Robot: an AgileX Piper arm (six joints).
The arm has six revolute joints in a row. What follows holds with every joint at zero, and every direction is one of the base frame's. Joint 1 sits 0.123 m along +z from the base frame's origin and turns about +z. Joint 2 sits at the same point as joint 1 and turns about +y. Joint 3 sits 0.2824 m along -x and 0.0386 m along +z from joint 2 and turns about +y. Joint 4 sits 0.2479 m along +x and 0.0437 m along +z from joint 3 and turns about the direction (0.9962, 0, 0.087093). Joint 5 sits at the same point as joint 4 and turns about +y. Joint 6 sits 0.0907 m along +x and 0.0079 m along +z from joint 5 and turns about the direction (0.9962, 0, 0.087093). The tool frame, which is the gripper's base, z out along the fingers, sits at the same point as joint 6; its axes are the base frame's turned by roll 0, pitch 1.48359 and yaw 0 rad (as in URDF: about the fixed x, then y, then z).
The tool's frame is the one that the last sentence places.
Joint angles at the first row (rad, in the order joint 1, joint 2, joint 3, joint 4, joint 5, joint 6):
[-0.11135 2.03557 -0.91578 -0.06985 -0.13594 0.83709]
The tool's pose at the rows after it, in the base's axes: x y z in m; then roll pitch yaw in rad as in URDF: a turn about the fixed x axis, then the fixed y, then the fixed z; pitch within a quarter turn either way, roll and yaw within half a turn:
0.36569 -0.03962 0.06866 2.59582 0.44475 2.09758
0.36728 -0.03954 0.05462 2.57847 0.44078 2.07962
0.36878 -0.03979 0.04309 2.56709 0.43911 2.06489
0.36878 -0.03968 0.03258 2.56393 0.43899 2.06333
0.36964 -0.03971 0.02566 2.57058 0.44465 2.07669
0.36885 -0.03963 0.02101 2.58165 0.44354 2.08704
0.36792 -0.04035 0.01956 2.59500 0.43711 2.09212
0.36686 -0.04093 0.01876 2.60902 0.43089 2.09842
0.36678 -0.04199 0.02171 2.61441 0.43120 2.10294
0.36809 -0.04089 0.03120 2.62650 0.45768 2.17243
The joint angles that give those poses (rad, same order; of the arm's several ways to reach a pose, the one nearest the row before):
[-0.11134 2.08526 -0.91729 -0.06983 -0.19980 0.87968]
[-0.11135 2.13332 -0.91926 -0.06572 -0.25654 0.89087]
[-0.11136 2.17394 -0.92463 -0.05373 -0.29933 0.89088]
[-0.11135 2.20874 -0.92636 -0.05177 -0.33471 0.88973]
[-0.11135 2.23305 -0.93340 -0.05165 -0.35008 0.87610]
[-0.11134 2.24660 -0.93443 -0.05072 -0.35369 0.86772]
[-0.11341 2.24899 -0.93523 -0.05078 -0.34168 0.86562]
[-0.11513 2.24899 -0.93523 -0.05073 -0.32769 0.86253]
[-0.11821 2.23886 -0.93521 -0.05553 -0.31382 0.86114]
[-0.11960 2.20985 -0.93522 -0.12668 -0.29306 0.86114]

